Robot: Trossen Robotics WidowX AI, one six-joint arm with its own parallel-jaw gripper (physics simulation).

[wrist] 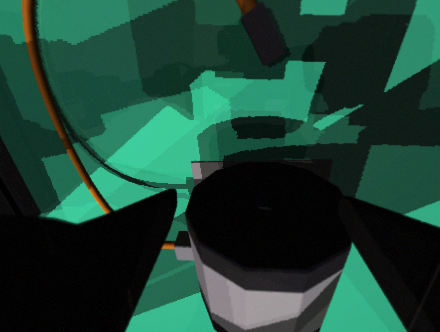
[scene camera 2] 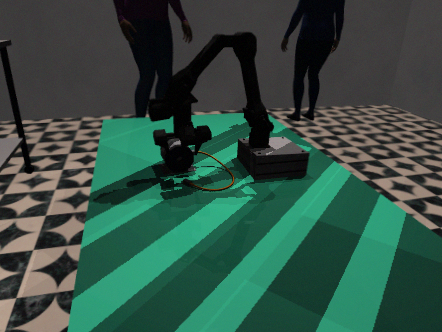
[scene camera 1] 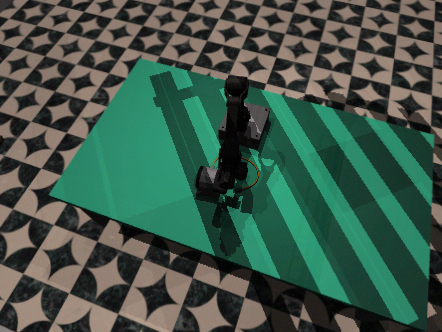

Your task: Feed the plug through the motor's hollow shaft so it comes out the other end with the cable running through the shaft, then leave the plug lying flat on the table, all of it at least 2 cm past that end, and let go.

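Frame: origin at the arm's base, x back, y down, z right, level; centimetres.
Seen in the pictures: gripper, between the fingertips: point(wrist: 256, 200) point(scene camera 2: 182, 156); arm's base, origin of its link: point(scene camera 2: 259, 145) point(scene camera 1: 239, 125).
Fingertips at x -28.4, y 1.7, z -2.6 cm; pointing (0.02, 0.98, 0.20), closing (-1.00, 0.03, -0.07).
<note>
Offsets run from my fingertips to a thing's top centre. "pt": to the spot under its first point. Level surfaces: height alone.
The motor {dz +5.8, dx -1.2, dy -3.4 cm} point(scene camera 1: 207, 176) point(scene camera 2: 178, 158) point(wrist: 255, 300) is a grey cylinder with a black end, lying on the green table. My gripper point(wrist: 256, 200) is open, its dark fingers on either side of the motor's black end in the wrist view. The plug {dz -7.9, dx +0.6, dy +5.5 cm} point(wrist: 265, 37), a dark block, lies on the table beyond that end, apart from the motor. The orange cable point(scene camera 1: 258, 173) point(scene camera 2: 233, 180) point(wrist: 65, 135) curves in a loop from a small grey block {pt dz +5.8, dx +4.3, dy +0.9 cm} point(wrist: 184, 246) at the motor's side. The shaft's bore is too dark to make out, and the motor's other end is hidden.
The arm's grey base box point(scene camera 1: 259, 121) point(scene camera 2: 281, 161) stands on the green table {dy +6.8 cm} point(scene camera 1: 115, 150) point(scene camera 2: 160, 280), close to the cable loop. Striped shadows cross the table. Two people point(scene camera 2: 150, 55) point(scene camera 2: 312, 55) stand behind it, and a dark-legged stand point(scene camera 2: 15, 100) is at the left.
</note>
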